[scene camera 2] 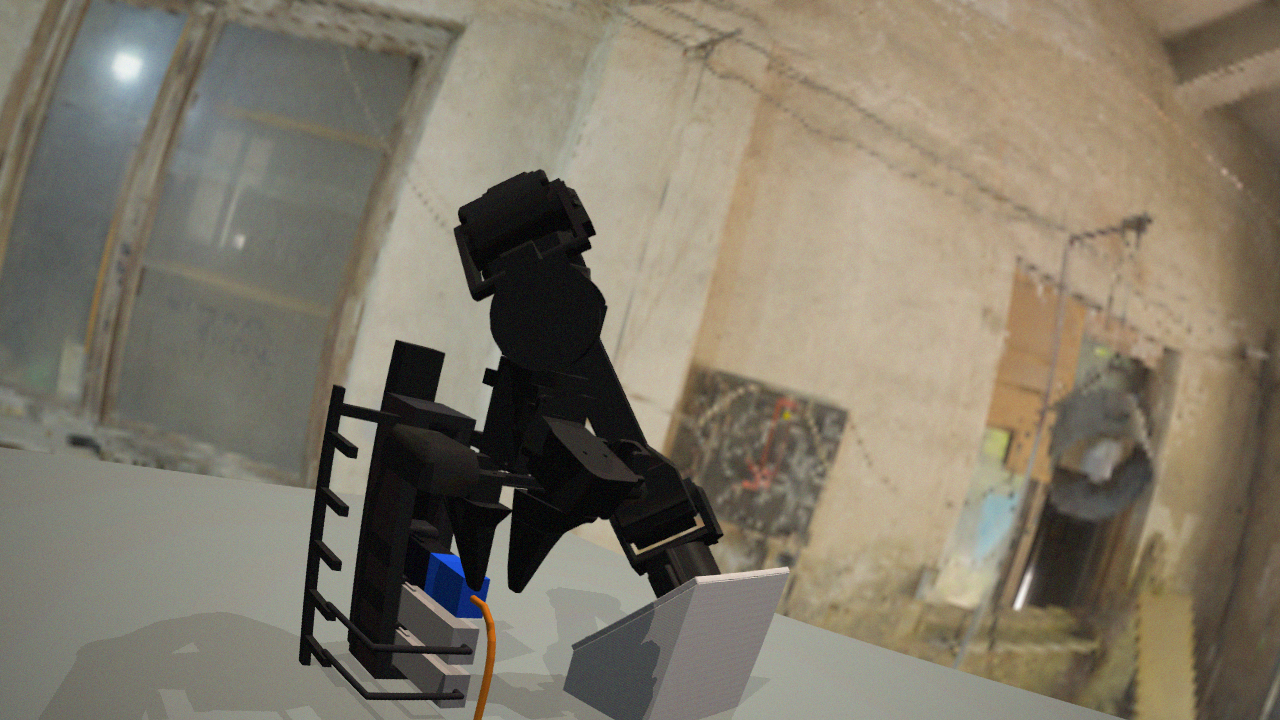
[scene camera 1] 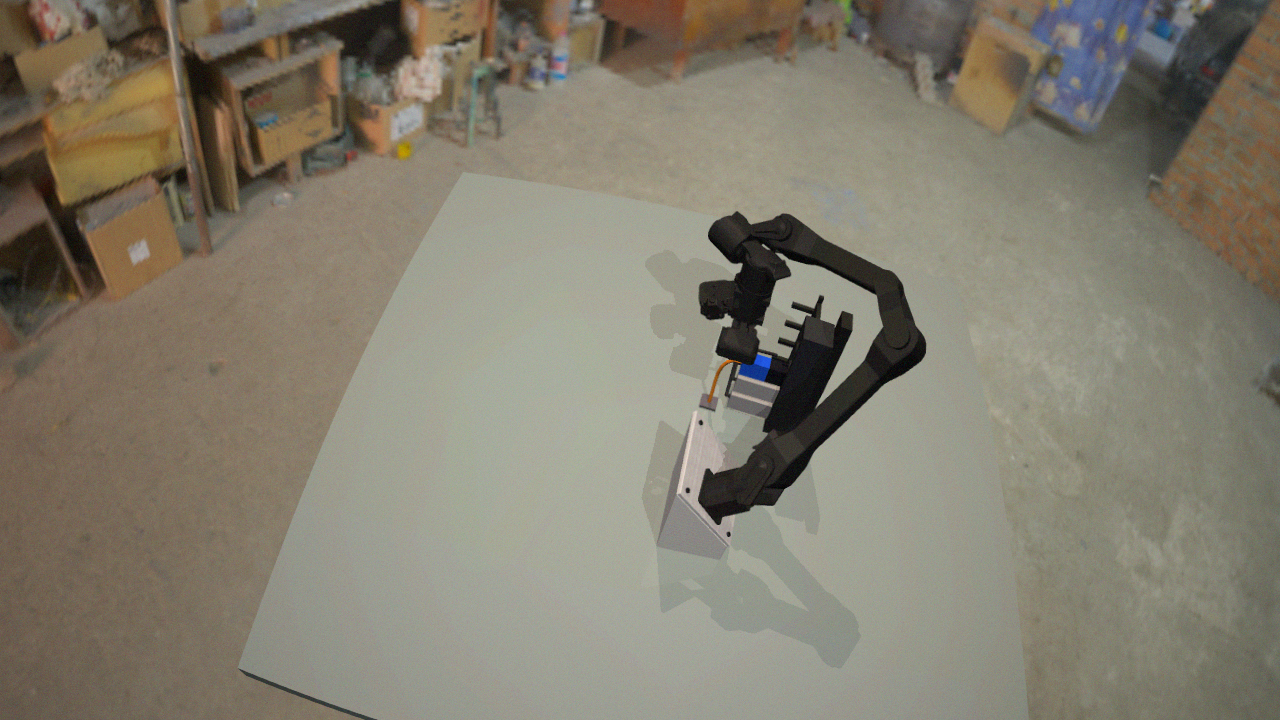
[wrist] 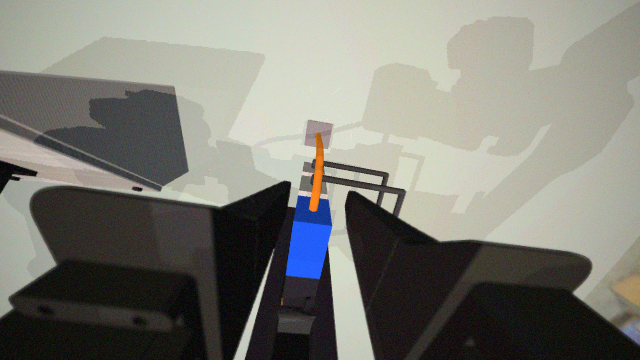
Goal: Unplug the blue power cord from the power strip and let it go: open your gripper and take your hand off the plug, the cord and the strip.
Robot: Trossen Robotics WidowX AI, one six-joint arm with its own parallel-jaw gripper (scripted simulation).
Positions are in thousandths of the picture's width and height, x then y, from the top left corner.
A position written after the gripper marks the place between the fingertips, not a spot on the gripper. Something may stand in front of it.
Labels:
gripper: scene camera 2 386,820; scene camera 1 572,488; wrist 498,538

